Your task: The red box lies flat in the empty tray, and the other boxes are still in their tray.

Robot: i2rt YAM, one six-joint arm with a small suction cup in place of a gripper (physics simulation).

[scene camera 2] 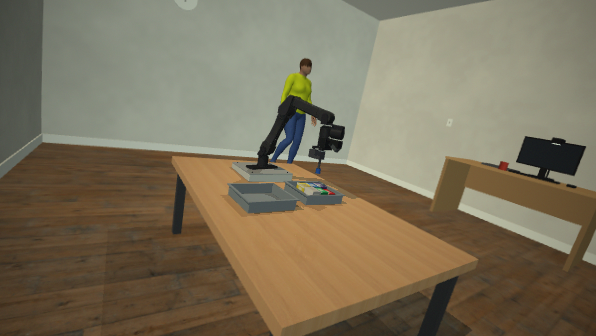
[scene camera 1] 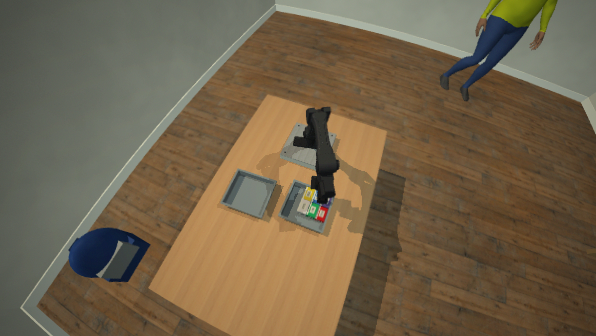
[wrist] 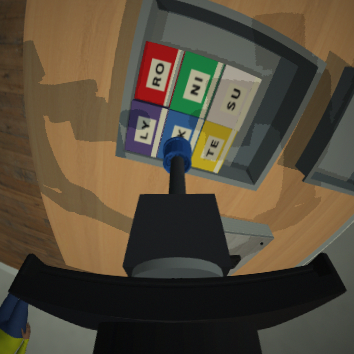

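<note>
The red box lies flat in the box tray, in a block with the green box, white box, purple box, blue box and yellow box. The other tray stands beside it, empty. My gripper, a blue suction cup, is open, holds nothing and hangs above the tray. In the wrist view it covers part of the blue box. The arm hides it in scene camera 1.
The arm's grey base plate stands on the wooden table behind the trays. A person stands beyond the table. A desk with a monitor stands at the right in scene camera 2.
</note>
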